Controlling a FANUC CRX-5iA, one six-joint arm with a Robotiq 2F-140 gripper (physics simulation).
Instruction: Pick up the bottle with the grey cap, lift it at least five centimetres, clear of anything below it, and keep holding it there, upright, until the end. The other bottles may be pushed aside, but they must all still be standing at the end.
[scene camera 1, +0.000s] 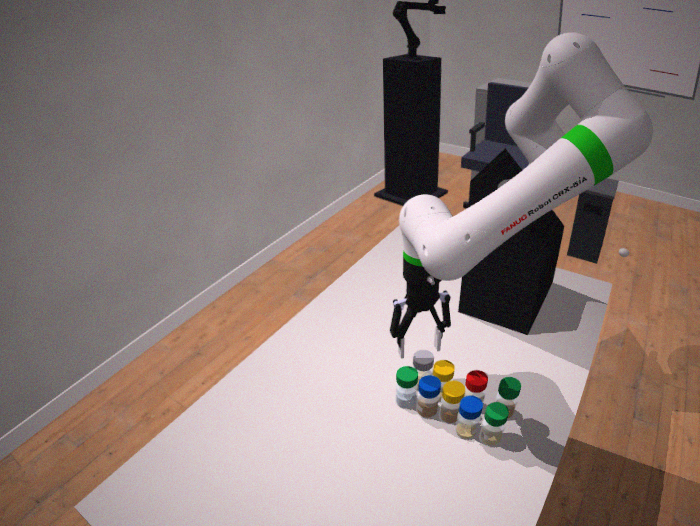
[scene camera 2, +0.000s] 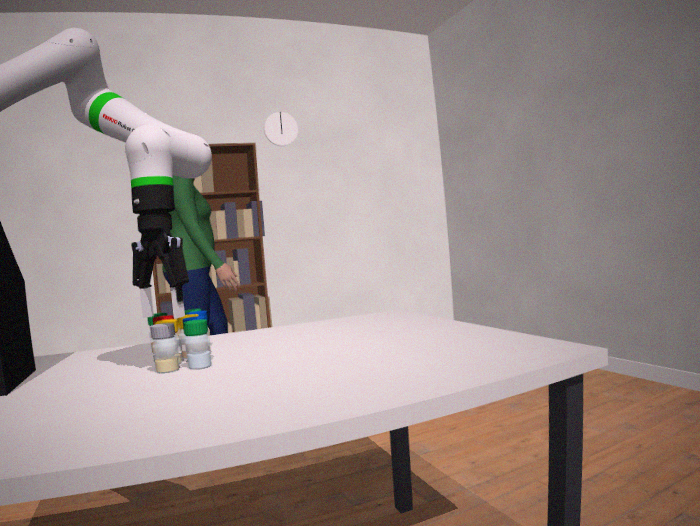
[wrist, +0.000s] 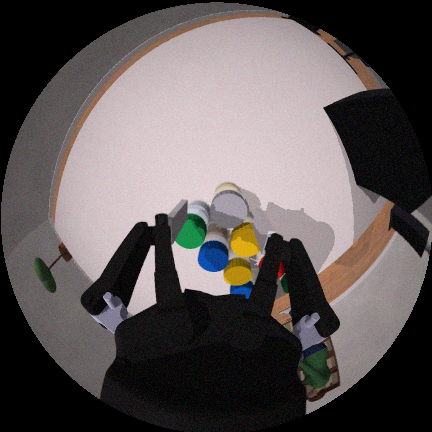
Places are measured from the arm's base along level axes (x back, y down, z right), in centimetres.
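Where they show: gripper, fingertip midpoint: (scene camera 1: 419, 351) (scene camera 2: 163, 317) (wrist: 220, 212).
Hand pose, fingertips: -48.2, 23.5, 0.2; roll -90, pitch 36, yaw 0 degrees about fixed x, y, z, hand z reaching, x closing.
After its pixels a point has its place, as x, y, z.
The bottle with the grey cap (scene camera 1: 423, 360) @[-48.6, 25.4, -1.6] (scene camera 2: 162, 331) @[-47.9, 26.5, 1.9] (wrist: 229, 207) @[-47.0, 25.4, -0.4] stands upright at the robot-side end of a tight group. My gripper (scene camera 1: 419, 347) @[-48.2, 23.6, 0.2] (scene camera 2: 162, 309) @[-48.2, 23.6, 0.2] (wrist: 220, 212) @[-48.2, 23.6, 0.2] is open and empty, pointing down, with its fingertips around the height of the caps or slightly above. In the wrist view the grey cap lies between and a little beyond the fingertips. A green-capped bottle (scene camera 1: 406, 377) @[-56.1, 25.4, -1.8] (scene camera 2: 195, 327) @[-55.1, 26.3, 1.5] (wrist: 190, 232) @[-54.3, 25.4, -1.0] and a yellow-capped bottle (scene camera 1: 444, 371) @[-48.6, 25.4, -8.0] (wrist: 245, 240) @[-47.4, 25.4, -6.5] stand close beside it. A blue-capped bottle (scene camera 1: 429, 387) @[-55.4, 25.4, -8.2] (wrist: 213, 256) @[-53.5, 25.4, -6.8] is near too.
More bottles stand in the group: a second yellow cap (scene camera 1: 453, 391) @[-53.0, 25.4, -13.5] (wrist: 237, 272) @[-51.7, 25.4, -12.2], a red cap (scene camera 1: 476, 381) @[-46.8, 25.4, -16.3], a second blue cap (scene camera 1: 470, 407) @[-54.8, 25.4, -19.5] and green caps at the far end. All stand on the white table (scene camera 1: 254, 418) @[-84.7, 35.9, 24.8] (scene camera 2: 396, 378) @[-91.4, 35.9, 27.9] (wrist: 200, 100) @[-41.7, 35.9, 19.8]. The black robot pedestal (scene camera 1: 503, 282) @[-12.4, 19.7, -5.0] (wrist: 385, 145) @[-12.8, 19.5, -1.7] rises behind.
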